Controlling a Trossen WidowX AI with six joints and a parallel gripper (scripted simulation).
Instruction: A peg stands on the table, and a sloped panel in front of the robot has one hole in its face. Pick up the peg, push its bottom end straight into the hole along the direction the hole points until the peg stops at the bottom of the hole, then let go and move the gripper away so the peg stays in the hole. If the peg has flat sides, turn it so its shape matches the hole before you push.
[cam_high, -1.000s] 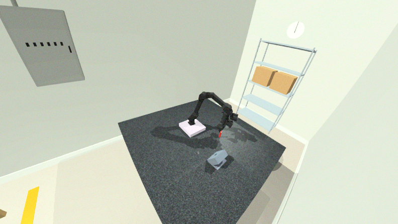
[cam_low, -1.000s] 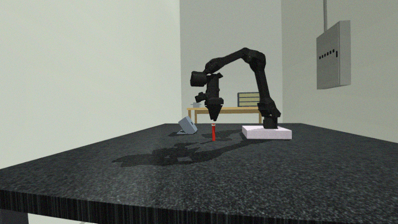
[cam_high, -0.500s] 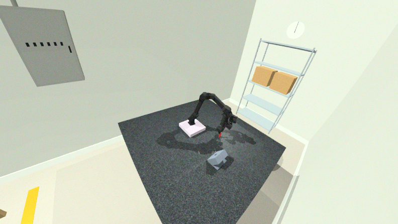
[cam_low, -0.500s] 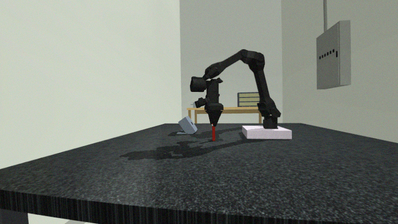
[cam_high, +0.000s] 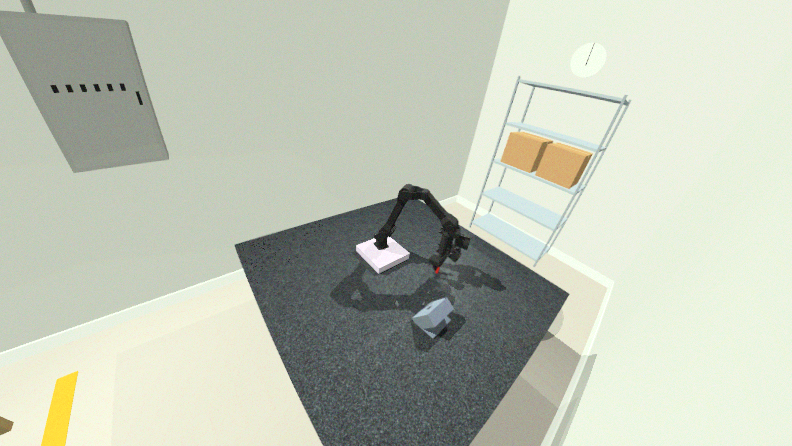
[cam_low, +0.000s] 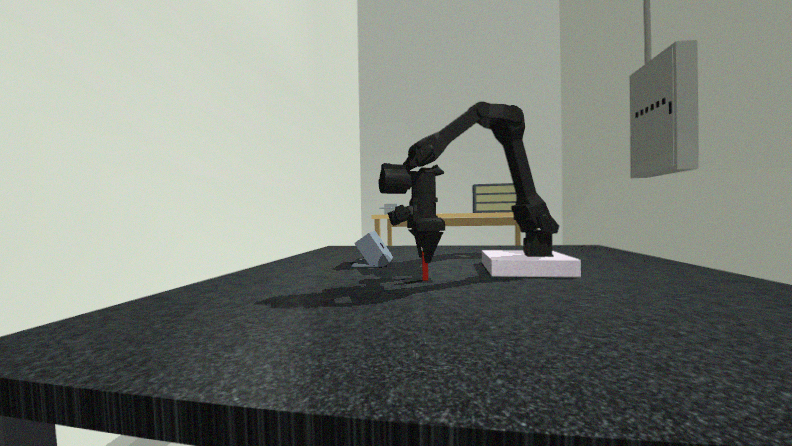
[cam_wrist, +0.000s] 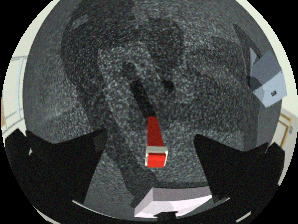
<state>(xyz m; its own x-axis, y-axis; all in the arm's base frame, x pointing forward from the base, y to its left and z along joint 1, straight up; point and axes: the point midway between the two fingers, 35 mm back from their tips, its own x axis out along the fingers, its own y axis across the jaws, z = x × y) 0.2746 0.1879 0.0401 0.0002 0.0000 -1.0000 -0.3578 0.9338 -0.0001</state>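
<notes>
Now: gripper tip 21 cm to the left of the sloped grey panel, 21 cm short of it and 1 cm above it. From my gripper tip the other things lie so: red peg: 1 cm above.
</notes>
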